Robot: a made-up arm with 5 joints.
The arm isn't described. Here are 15 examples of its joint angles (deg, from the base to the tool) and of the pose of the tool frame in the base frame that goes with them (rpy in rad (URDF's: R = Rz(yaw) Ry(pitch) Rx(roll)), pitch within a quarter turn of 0, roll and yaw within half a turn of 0; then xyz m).
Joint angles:
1: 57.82 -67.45 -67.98 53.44 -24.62
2: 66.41 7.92 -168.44 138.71 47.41
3: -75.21 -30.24 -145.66 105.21 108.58
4: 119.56 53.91 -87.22 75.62 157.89
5: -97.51 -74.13 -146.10 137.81 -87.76
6: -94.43 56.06 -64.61 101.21 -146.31
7: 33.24 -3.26 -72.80 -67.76 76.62
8: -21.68 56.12 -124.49 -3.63 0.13
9: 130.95 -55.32 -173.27 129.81 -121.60
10: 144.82 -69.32 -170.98 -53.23 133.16
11: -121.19 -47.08 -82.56 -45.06 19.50
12: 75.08 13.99 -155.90 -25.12 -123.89
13: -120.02 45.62 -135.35 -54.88 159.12
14: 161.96 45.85 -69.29 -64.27 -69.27
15: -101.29 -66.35 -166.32 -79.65 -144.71
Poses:
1: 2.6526 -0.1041 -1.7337 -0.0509 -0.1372 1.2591
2: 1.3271 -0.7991 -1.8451 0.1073 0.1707 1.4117
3: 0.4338 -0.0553 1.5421 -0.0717 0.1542 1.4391
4: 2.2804 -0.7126 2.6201 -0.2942 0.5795 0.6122
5: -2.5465 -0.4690 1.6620 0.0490 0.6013 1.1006
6: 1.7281 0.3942 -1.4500 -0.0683 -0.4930 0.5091
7: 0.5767 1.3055 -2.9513 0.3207 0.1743 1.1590
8: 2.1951 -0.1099 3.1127 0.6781 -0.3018 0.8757
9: -1.8878 -0.2435 -0.8790 0.3929 -0.4070 1.1686
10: 2.8967 -0.5017 2.9594 0.5535 -0.3535 0.9211
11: -2.1366 1.2364 -3.0294 0.0226 0.0953 1.3225
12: -1.9089 0.9478 -1.8958 0.0925 0.2306 1.4058
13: -0.9656 0.8078 0.4582 -0.3407 -0.5296 1.0665
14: -2.8547 -0.2946 -0.0045 -0.5418 0.2080 0.7168
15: 1.5561 -0.3731 -1.5819 0.0911 0.6093 0.9847
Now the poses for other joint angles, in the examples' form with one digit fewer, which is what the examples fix.
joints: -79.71 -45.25 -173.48 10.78 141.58
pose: -2.781 0.899 -0.733 -0.128 0.535 1.206
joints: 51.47 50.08 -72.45 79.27 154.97
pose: 2.470 -0.506 1.356 0.384 0.434 0.586
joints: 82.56 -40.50 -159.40 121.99 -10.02
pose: 2.392 -0.074 -1.323 -0.017 -0.364 1.354
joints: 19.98 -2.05 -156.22 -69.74 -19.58
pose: -0.834 0.610 -0.137 0.051 -0.013 1.403
